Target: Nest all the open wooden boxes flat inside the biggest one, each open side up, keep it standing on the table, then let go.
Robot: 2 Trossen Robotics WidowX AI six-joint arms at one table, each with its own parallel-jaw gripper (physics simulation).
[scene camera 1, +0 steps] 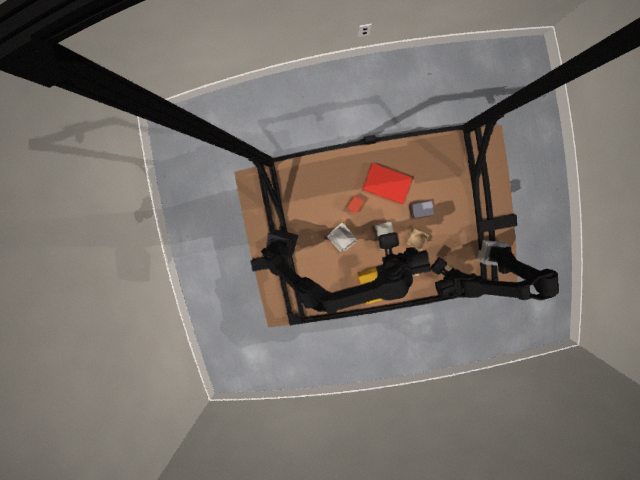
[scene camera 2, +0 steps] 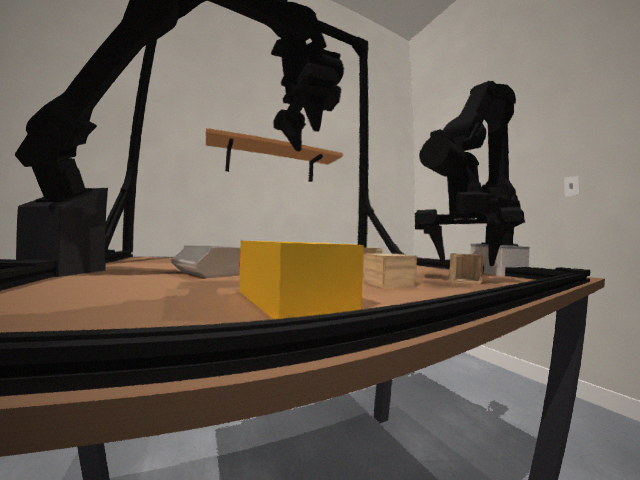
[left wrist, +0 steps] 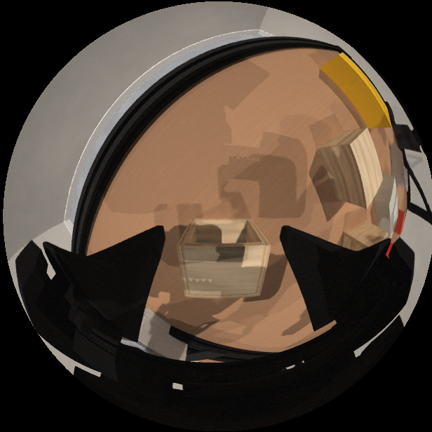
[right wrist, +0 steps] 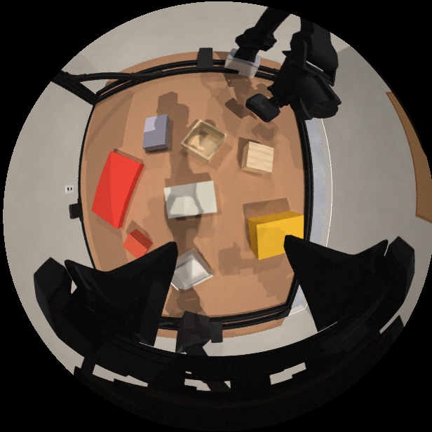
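Where they show: left gripper, fingertip midpoint: (scene camera 1: 443,273) (scene camera 2: 467,266); right gripper, fingertip midpoint: (scene camera 2: 306,141); left arm's base, link origin: (scene camera 1: 496,254); right arm's base, link origin: (scene camera 1: 278,246) (scene camera 2: 65,195).
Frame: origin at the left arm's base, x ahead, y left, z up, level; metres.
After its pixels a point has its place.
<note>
The biggest wooden box (scene camera 1: 417,238) {z -0.068, x 0.349, y -0.024 m} (right wrist: 192,146) stands open side up near the middle of the table. A middle-sized wooden box (scene camera 2: 390,271) {z -0.047, x 0.379, y 0.133 m} (left wrist: 350,167) (right wrist: 259,157) shows a closed face upward; its open side is hidden. The smallest wooden box (scene camera 2: 458,268) {z -0.049, x 0.203, y 0.079 m} (left wrist: 224,270) lies on its side, its opening toward scene camera 2. My left gripper (scene camera 2: 467,258) {z -0.041, x 0.214, y 0.114 m} (left wrist: 224,232) is open and empty, low at the smallest box, with a finger to each side of it and gaps between; its exact height is unclear. My right gripper (scene camera 2: 307,139) {z 0.181, x 0.500, y 0.027 m} (right wrist: 231,245) is open and empty, high above the table.
A yellow block (scene camera 1: 368,275) {z -0.007, x 0.552, y 0.145 m} (scene camera 2: 320,279) {z -0.038, x 0.510, y 0.261 m} stands near the front edge. A whitish block (scene camera 1: 384,228) {z -0.032, x 0.506, y -0.057 m} (right wrist: 191,200), grey tray (scene camera 1: 342,237) {z -0.065, x 0.677, y 0.003 m} (right wrist: 191,270), bluish block (scene camera 1: 422,209) {z -0.037, x 0.352, y -0.152 m} (right wrist: 156,132), large red block (scene camera 1: 387,183) {z -0.046, x 0.511, y -0.245 m} (right wrist: 117,190) and small red block (scene camera 1: 355,204) {z -0.027, x 0.637, y -0.144 m} (right wrist: 137,243) stand around. Black frame rails edge the table.
</note>
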